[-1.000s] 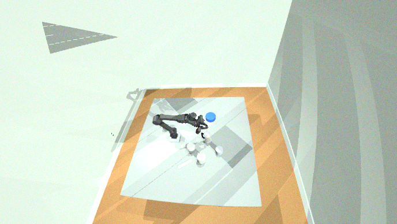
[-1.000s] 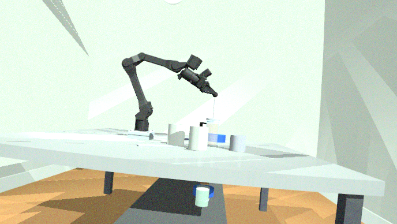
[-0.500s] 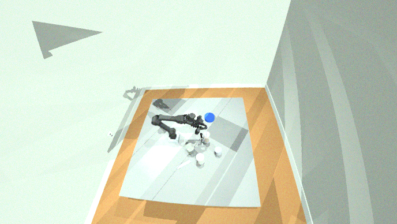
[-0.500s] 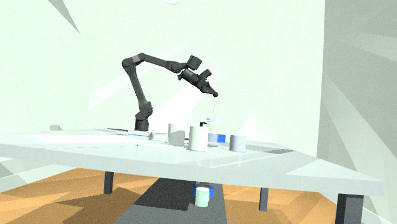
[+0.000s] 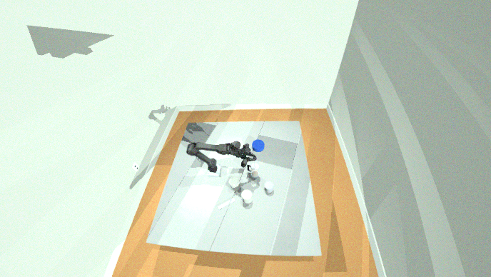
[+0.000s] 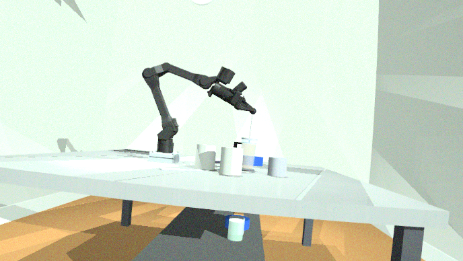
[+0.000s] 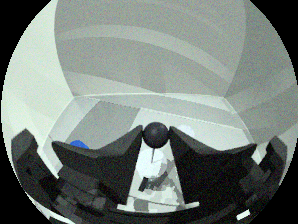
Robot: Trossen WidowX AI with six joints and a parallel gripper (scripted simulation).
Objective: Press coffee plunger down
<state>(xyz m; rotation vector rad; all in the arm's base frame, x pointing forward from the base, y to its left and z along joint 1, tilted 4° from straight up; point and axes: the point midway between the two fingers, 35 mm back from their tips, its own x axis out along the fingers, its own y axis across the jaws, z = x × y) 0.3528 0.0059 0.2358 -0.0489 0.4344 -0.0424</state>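
My gripper tip is 130 mm above the coffee press, 30 mm past it and 10 mm to the right of it. Also, from my gripper tip: flat white strip (280 mm to the right, 260 mm below, 230 mm behind); then pale cup (520 mm below, 40 mm behind, 20 mm to the right).
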